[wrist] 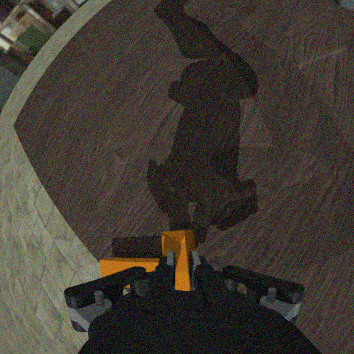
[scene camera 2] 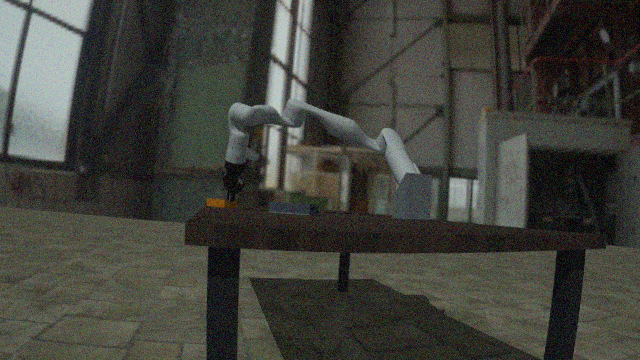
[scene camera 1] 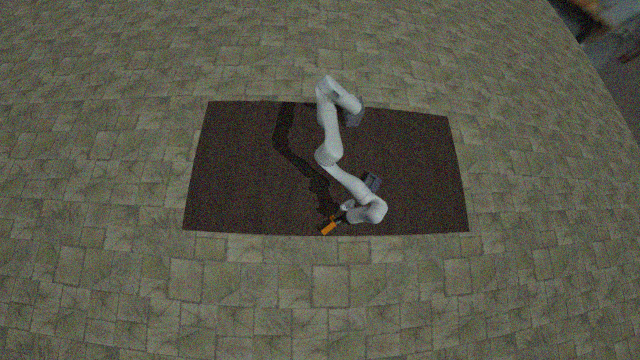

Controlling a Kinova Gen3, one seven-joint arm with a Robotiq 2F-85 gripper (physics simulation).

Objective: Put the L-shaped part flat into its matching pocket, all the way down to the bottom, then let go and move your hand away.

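The orange L-shaped part lies flat at table level near the table's edge, its longer arm pointing toward that edge. My gripper points down and is shut on its shorter arm, with a finger on each side; orange shows between the fingertips in the wrist view. The gripper's body hides some of the part there. A blue-grey block with dark recesses in its top stands apart on the table, partly under my arm in scene camera 1. The pocket's exact shape is too small to tell.
The dark brown table carries the arm's grey base on its far side from the part. My forearm passes over the area beside the block. The arm's shadow falls on the table beside the part.
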